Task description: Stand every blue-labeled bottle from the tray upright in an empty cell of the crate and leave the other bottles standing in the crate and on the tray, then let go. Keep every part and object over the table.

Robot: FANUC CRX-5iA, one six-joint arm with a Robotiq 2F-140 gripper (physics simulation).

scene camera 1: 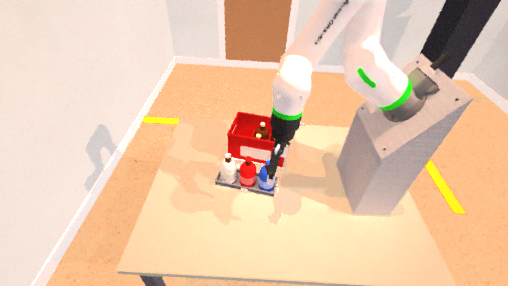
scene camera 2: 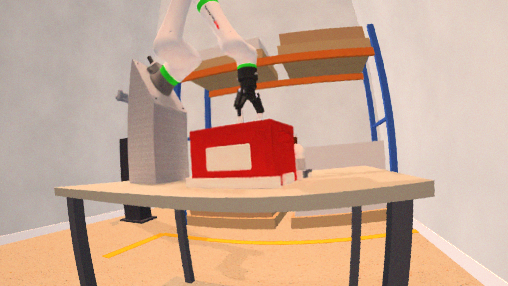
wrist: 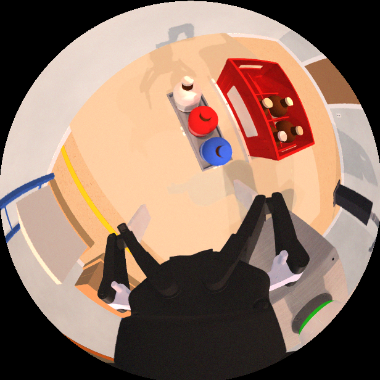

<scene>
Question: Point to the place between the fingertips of the gripper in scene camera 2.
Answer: At 251, 125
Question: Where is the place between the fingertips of the gripper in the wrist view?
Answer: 189, 200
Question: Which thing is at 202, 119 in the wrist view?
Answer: A red bottle.
</scene>
